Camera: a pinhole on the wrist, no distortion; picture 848 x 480 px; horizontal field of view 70.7 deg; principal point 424.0 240.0 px. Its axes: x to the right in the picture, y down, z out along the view. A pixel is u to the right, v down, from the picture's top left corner.
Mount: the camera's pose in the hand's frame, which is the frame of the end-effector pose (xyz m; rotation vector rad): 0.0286 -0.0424 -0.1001 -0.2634 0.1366 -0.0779
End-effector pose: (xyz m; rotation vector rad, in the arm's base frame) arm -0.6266 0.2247 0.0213 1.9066 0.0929 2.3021
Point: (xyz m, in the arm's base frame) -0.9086 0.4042 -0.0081
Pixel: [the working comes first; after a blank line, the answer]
In the camera's frame: 0.0561 -0.0613 -0.2091

behind the camera
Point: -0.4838 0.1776 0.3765
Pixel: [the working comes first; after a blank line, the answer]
In the camera's frame: 0.2292 0.0588 0.3700

794 335
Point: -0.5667 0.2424 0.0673
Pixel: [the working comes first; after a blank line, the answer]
In the camera's frame: -0.0153 -0.0177 0.1674

369 177
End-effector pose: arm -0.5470 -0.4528 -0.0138 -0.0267 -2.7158 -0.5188
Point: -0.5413 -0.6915 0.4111
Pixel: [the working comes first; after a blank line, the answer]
In the camera's frame: 0.1783 0.0727 -0.3268

behind the camera
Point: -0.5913 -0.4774 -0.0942
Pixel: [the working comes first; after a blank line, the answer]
In the camera's frame: -0.0360 -0.0598 0.1632

292 21
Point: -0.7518 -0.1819 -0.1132
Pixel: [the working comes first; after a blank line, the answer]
In the camera's frame: 0.0433 0.1452 0.4184

486 447
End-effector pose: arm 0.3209 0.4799 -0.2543 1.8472 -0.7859 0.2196
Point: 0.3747 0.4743 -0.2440
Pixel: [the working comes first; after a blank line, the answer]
In the camera's frame: 0.0068 -0.0045 0.0933

468 211
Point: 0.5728 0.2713 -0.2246
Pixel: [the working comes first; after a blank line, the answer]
In the camera's frame: 0.2385 -0.0840 0.2377

outside the picture
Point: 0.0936 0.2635 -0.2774
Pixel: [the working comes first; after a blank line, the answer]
In the camera's frame: -0.1865 0.1025 0.3685

122 406
